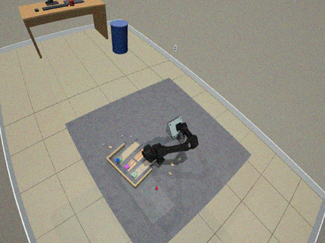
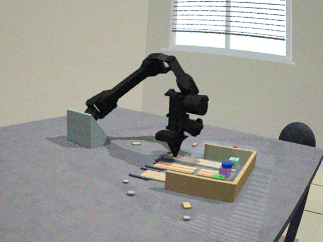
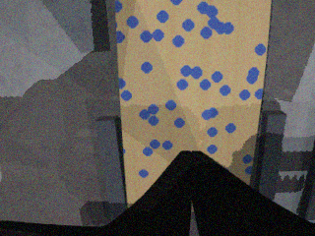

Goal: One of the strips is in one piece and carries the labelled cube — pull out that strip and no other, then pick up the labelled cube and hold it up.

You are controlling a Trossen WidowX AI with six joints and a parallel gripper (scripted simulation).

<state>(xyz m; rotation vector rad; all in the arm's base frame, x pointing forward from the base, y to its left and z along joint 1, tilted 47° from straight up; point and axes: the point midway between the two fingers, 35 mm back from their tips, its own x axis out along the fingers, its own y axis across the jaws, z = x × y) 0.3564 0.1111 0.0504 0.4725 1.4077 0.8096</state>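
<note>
My gripper tip is 10 cm short of the strip and 2 cm to the right of it.
</note>
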